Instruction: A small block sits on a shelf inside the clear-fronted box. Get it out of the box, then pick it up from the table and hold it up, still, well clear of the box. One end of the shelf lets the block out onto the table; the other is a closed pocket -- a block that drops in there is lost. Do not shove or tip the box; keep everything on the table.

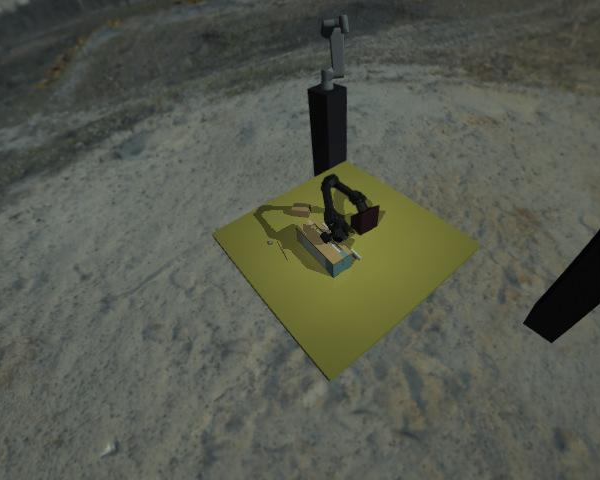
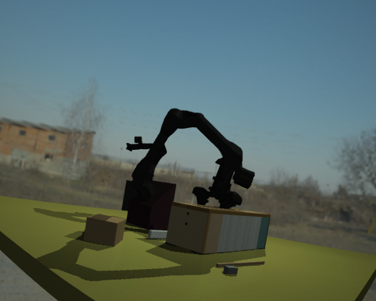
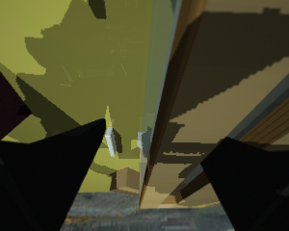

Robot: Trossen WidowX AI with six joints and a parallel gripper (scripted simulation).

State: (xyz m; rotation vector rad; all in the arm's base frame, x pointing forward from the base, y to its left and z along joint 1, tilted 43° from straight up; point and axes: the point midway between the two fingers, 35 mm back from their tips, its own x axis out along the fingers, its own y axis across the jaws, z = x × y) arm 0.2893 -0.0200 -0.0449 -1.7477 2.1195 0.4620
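My gripper tip is 5 cm short of the tan block and 3 cm to the left of it. Also, from my gripper tip: thin stick 25 cm ahead, 21 cm to the right, 8 cm below; then dark piece 32 cm to the right, 27 cm ahead, 8 cm below; then clear-fronted box 3 cm below, 3 cm ahead, 1 cm to the right.
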